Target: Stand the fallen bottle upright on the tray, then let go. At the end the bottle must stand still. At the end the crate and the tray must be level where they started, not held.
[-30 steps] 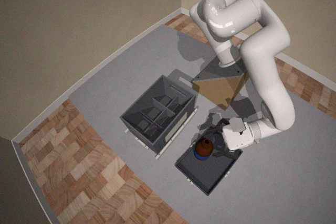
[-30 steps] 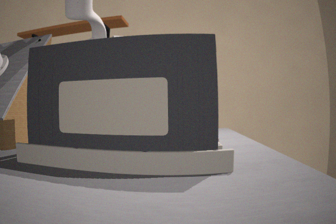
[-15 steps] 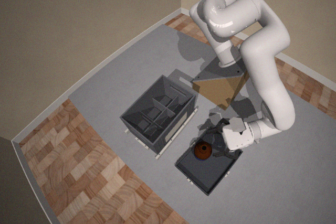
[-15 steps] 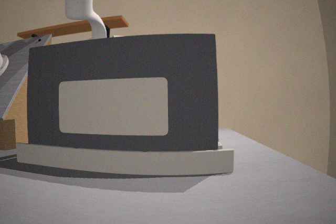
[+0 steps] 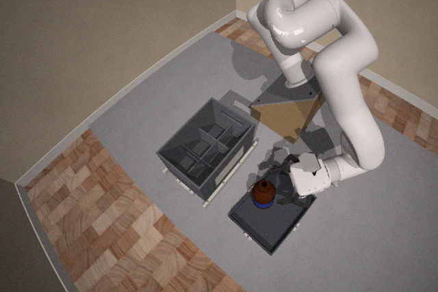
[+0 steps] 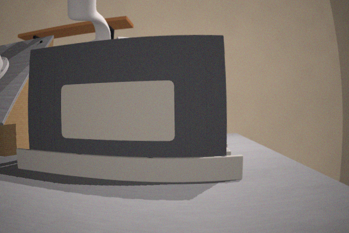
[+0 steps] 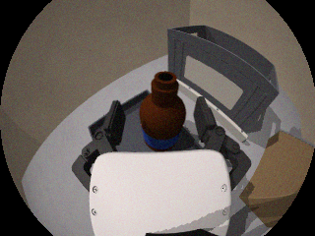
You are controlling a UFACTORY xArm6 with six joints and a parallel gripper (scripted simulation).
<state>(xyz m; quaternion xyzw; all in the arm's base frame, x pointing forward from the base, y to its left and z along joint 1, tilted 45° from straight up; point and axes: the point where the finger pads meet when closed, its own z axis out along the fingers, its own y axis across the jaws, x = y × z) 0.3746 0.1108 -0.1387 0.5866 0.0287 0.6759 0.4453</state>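
Right now my hand is 6 cm above the bottle, 2 cm to the left of it and 2 cm short of it. Round my hand: dark tray (13 cm below, 3 cm to the left, 2 cm ahead); dark crate (25 cm to the right, 6 cm below, 4 cm ahead).
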